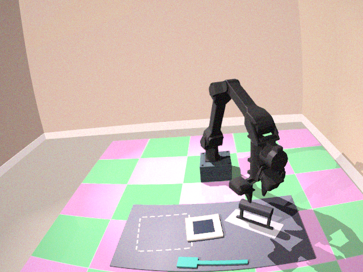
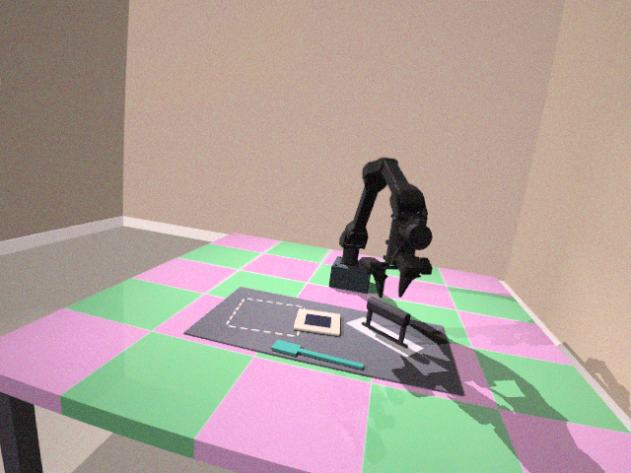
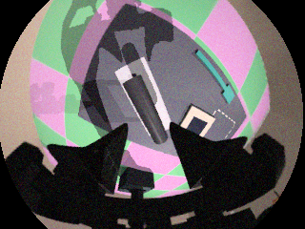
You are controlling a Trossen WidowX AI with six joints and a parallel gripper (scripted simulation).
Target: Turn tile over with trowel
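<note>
My gripper tip is 10 mm past the trowel, 20 mm to the left of it and 70 mm above it. Also, from my gripper tip: teal flat tool (170 mm ahead, 170 mm to the right, 110 mm below); then grey mat (30 mm ahead, 150 mm to the right, 130 mm below); then tile (180 mm to the right, 100 mm below).
</note>
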